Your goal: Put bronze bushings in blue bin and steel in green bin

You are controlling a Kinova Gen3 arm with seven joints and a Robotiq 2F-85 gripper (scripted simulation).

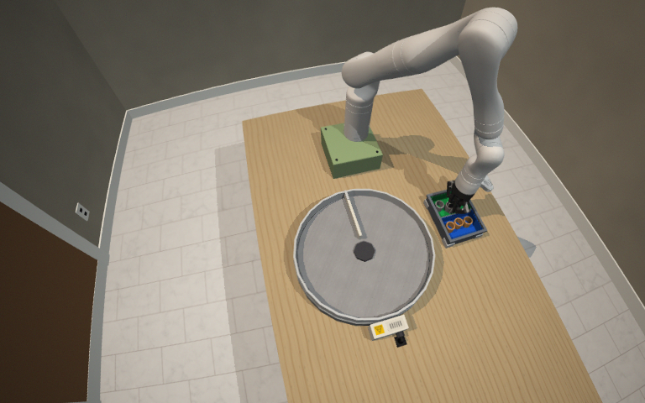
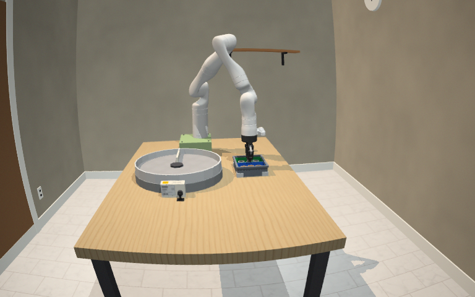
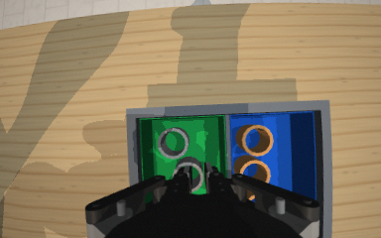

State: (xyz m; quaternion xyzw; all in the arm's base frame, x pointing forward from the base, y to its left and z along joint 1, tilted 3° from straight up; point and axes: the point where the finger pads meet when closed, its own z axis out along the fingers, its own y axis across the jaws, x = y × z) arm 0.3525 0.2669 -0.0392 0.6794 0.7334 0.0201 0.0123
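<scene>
Now: hand 3 cm short of the blue bin and 1 cm above it. The rest, counted from my hand: turntable: 10 cm ahead, 34 cm to the right, 2 cm above.
</scene>
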